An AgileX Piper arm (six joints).
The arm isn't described. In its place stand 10 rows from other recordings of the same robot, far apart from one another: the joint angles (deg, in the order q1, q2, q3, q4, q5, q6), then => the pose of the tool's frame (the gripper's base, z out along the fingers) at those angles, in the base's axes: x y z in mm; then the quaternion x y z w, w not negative.
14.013, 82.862, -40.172, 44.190, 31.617, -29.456 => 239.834 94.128 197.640 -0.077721 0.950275 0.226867 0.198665
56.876, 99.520, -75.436, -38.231, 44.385, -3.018 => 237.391 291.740 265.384 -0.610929 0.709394 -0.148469 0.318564
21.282, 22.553, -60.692, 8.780, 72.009, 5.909 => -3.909 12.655 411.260 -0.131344 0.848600 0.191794 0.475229
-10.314, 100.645, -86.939, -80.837, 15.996, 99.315 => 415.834 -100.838 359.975 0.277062 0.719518 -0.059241 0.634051
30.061, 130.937, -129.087, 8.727, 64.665, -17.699 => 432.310 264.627 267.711 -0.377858 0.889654 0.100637 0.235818
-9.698, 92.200, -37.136, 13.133, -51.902, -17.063 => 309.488 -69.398 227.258 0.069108 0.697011 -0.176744 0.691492
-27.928, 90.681, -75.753, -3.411, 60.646, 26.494 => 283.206 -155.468 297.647 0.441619 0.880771 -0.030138 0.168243
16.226, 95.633, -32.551, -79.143, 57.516, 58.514 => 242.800 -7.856 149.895 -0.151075 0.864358 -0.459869 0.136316
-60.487, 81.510, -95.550, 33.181, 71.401, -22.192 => 177.704 -218.107 451.807 0.296515 0.857317 0.010190 0.420694
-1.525, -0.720, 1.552, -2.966, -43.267, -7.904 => 27.268 2.503 265.135 -0.043523 0.361012 -0.087642 0.927413
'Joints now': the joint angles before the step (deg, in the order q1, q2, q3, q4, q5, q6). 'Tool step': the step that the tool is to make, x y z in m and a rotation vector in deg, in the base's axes. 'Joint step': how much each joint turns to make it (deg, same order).
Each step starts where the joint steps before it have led.
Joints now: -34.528 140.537 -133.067 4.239 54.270 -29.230
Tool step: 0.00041 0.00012 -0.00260 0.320 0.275 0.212
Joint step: 0.001 0.304 -0.084 0.242 0.203 -0.248
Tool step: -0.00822 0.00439 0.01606 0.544 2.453 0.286
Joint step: -0.001 -2.078 -0.058 -0.984 4.472 0.061
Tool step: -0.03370 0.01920 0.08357 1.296 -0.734 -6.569
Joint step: 0.000 -10.145 -0.063 -2.503 10.073 7.863
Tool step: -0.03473 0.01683 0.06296 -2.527 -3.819 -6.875
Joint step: 0.000 -9.448 2.792 -3.885 2.183 7.105
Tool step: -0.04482 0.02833 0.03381 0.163 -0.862 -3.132
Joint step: 0.001 -12.363 11.900 -1.377 0.044 3.363
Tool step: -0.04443 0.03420 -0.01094 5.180 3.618 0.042
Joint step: -0.001 -12.005 17.949 1.997 0.002 0.515
